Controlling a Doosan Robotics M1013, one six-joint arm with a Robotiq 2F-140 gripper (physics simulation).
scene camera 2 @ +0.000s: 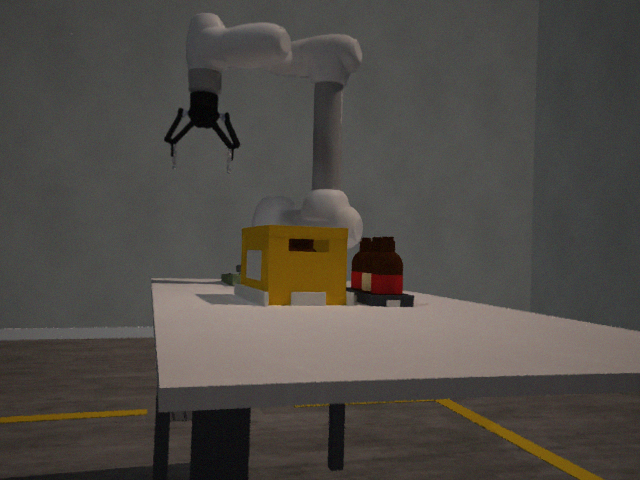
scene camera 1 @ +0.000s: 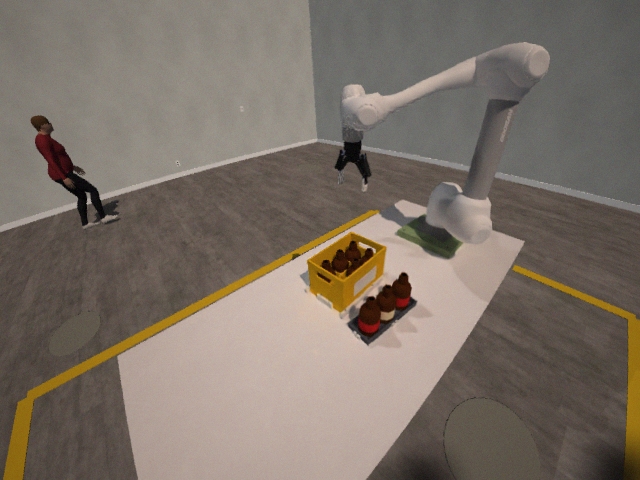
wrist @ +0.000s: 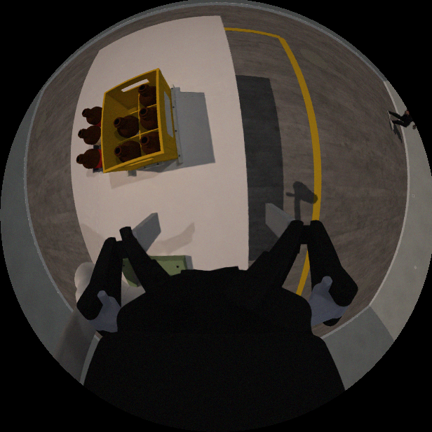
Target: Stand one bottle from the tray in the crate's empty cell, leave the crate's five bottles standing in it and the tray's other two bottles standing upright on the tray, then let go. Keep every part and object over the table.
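Pixels of known places: gripper, fingertip midpoint: [scene camera 2: 201,170] [scene camera 1: 352,187]; arm's base at its link origin: [scene camera 1: 437,230].
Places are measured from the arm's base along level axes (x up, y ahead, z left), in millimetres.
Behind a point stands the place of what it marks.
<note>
My gripper [scene camera 1: 352,181] {x 298, y 435, z -243 mm} [scene camera 2: 201,166] {x 298, y 435, z -243 mm} [wrist: 211,217] is open and empty, pointing down, high above the table's edge between crate and robot base. The yellow crate [scene camera 1: 330,294] {x 34, y 782, z 34 mm} [scene camera 2: 310,273] {x 37, y 785, z 12 mm} [wrist: 169,145] stands upright with five brown bottles in it. In the wrist view its empty cell is at the upper left, on the tray's side and away from the base. The dark tray [scene camera 1: 368,338] {x -30, y 768, z 235 mm} [scene camera 2: 405,300] {x -20, y 789, z 233 mm} beside the crate bears three upright bottles: two red-labelled ones [scene camera 1: 369,317] {x 72, y 763, z 225 mm} [scene camera 1: 401,291] {x 73, y 591, z 214 mm} at the ends and a cream-labelled one [scene camera 1: 386,304] {x 74, y 680, z 222 mm} between them. Crate walls partly hide the crate's bottles.
Pale brackets [scene camera 2: 308,298] {x -18, y 799, z 7 mm} stand around the crate's foot. The arm's green base plate [scene camera 1: 452,250] {x 5, y 119, z 159 mm} [wrist: 172,262] is bolted at the table's far end. The white table [scene camera 1: 248,382] {x -34, y 1174, z 127 mm} [scene camera 2: 387,341] {x -34, y 1300, z 41 mm} has its long edge near the crate. A person [scene camera 1: 62,165] stands on the floor away from the table.
</note>
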